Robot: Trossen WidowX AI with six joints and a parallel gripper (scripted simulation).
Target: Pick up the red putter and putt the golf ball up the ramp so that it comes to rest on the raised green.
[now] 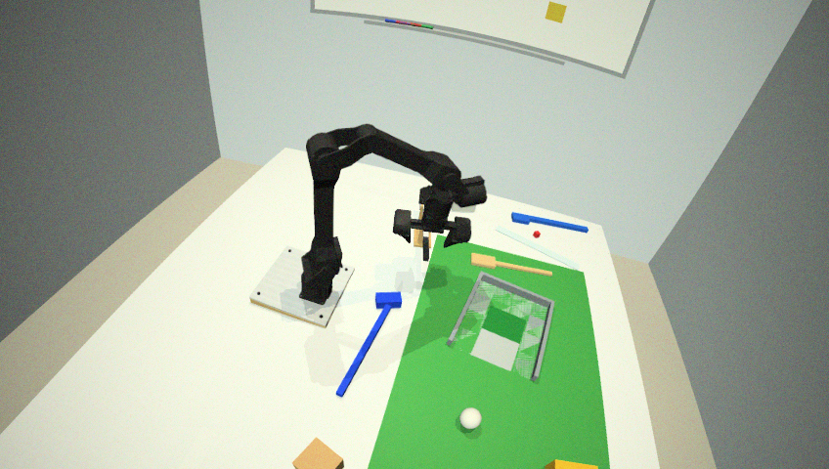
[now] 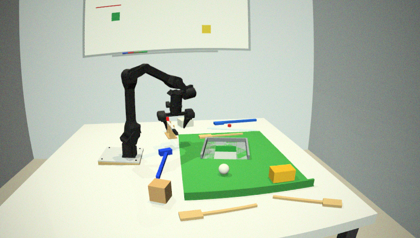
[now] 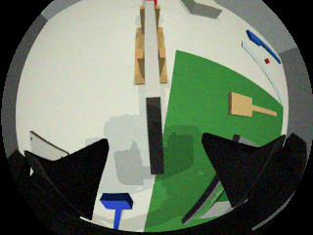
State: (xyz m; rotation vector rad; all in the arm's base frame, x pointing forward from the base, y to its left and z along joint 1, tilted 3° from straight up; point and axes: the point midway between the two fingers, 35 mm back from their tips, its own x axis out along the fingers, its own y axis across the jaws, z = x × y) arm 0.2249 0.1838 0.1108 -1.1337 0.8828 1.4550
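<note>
My gripper tip is 270 mm to the left of the blue putter, 70 mm past it and 60 mm above it. From my gripper tip the other things lie so: white golf ball (410 mm to the right, 170 mm ahead, 50 mm below); then red putter (110 mm to the left, 30 mm behind, 20 mm below); then wooden cube (570 mm to the right, 70 mm behind, 50 mm below).
</note>
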